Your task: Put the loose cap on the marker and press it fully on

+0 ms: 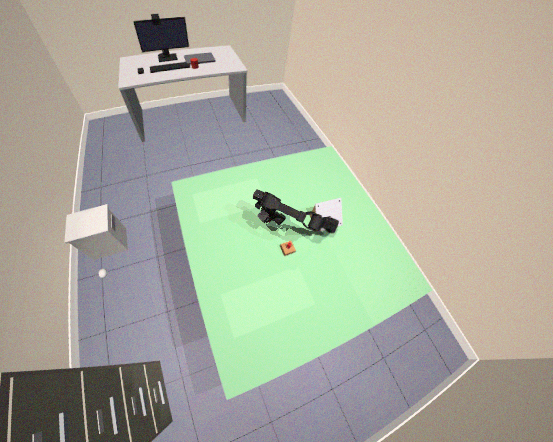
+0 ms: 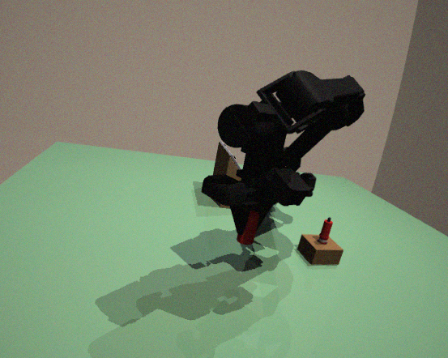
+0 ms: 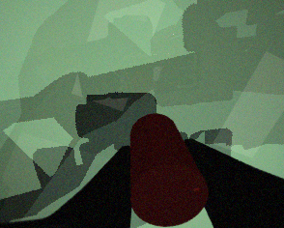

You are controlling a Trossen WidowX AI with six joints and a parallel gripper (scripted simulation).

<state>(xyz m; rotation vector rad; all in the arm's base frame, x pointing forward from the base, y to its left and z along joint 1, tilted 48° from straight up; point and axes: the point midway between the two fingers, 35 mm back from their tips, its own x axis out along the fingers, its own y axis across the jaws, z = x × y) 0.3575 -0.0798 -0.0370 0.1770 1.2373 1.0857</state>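
Now: gripper tip 7 cm past the red marker, 19 cm to the right of it and 1 cm above it. From my gripper tip the other things lie so: red cap 1 cm above.
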